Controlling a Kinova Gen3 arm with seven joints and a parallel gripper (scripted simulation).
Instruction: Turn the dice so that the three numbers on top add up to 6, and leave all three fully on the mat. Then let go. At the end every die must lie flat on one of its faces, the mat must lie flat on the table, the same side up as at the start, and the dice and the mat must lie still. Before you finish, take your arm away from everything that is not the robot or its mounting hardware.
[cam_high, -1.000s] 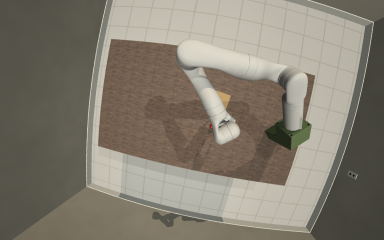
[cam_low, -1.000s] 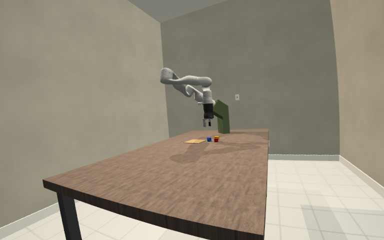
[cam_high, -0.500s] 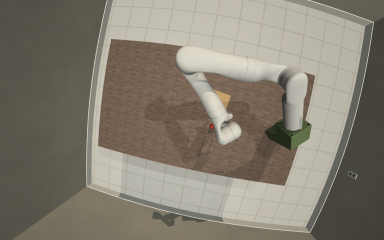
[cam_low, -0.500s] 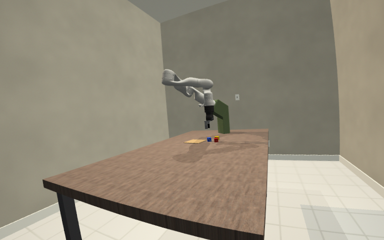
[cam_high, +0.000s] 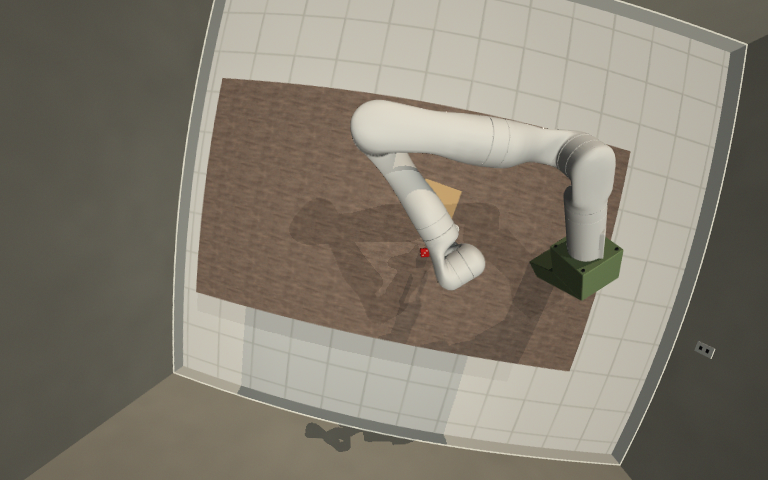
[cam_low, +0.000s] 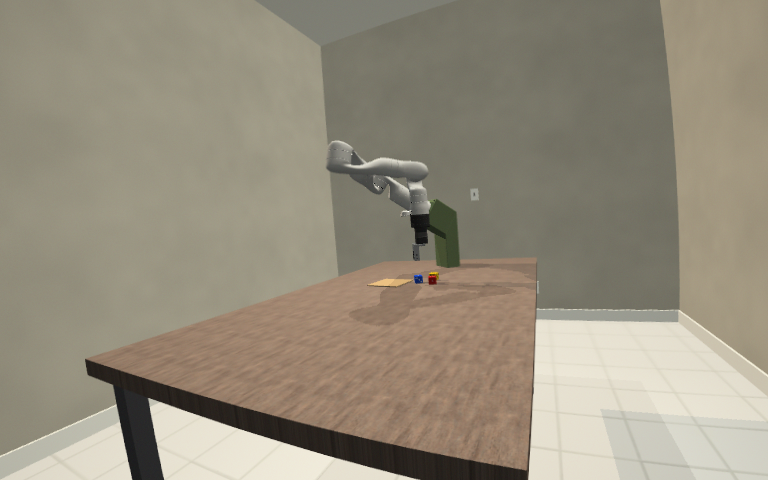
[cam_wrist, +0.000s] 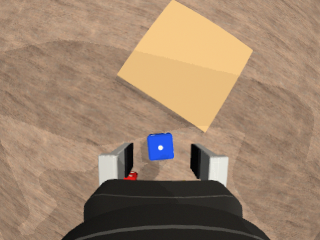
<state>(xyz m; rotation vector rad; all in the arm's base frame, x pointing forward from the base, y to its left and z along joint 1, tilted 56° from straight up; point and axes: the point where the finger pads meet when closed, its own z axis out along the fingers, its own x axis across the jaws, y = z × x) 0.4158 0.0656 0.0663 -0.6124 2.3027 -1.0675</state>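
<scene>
The blue die lies 100 mm below my hand. From my hand the other things lie so: yellow die 50 mm behind, 60 mm to the left, 100 mm below; then tan mat 10 mm behind, 120 mm to the right, 110 mm below; then red die 30 mm ahead, 60 mm to the left, 100 mm below.
</scene>
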